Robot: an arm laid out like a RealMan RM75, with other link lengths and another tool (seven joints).
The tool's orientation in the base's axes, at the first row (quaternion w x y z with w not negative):
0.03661 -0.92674 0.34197 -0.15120
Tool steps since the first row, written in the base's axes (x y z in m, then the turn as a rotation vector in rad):
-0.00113 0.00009 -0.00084 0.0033 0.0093 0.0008
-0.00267 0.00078 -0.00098 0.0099 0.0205 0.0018
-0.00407 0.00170 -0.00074 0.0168 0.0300 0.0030
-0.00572 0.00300 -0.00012 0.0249 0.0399 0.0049
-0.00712 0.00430 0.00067 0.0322 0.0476 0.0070
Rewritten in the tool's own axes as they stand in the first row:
-0.00109 0.00078 0.00045 -0.0034 -0.0093 -0.0001
-0.00268 0.00124 0.00009 -0.0056 -0.0221 0.0006
-0.00422 0.00136 -0.00060 -0.0065 -0.0339 0.0012
-0.00609 0.00129 -0.00174 -0.0065 -0.0468 0.0015
-0.00773 0.00104 -0.00296 -0.0057 -0.0576 0.0015

